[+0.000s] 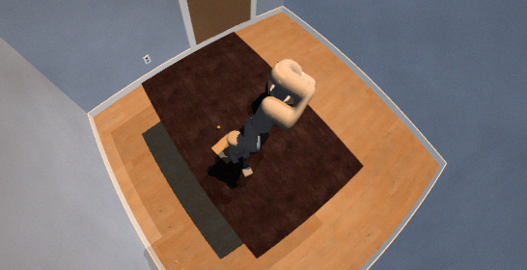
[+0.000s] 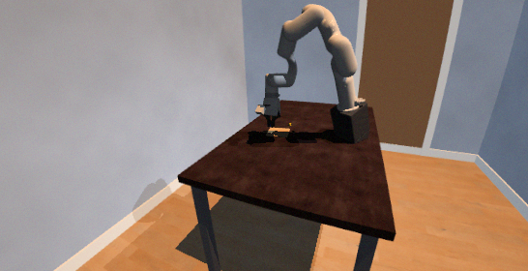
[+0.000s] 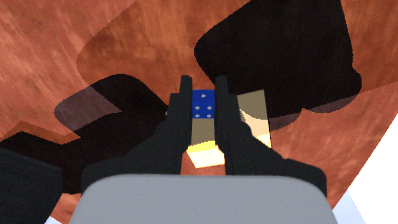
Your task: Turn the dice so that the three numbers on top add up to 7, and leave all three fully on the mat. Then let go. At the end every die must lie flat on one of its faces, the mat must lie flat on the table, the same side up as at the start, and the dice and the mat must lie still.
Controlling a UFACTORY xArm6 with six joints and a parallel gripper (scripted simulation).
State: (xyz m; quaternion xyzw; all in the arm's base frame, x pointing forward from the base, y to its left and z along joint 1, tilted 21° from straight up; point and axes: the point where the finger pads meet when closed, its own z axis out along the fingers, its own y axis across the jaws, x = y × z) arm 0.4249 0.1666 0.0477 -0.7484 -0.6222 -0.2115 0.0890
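The mat is 1 cm ahead of my hand, 15 cm to the right of it and 11 cm below it. Round my hand: blue die 1 cm to the right, 2 cm below; yellow die 3 cm behind, 29 cm to the right, 11 cm below; black die 9 cm behind, 16 cm to the right, 11 cm below.
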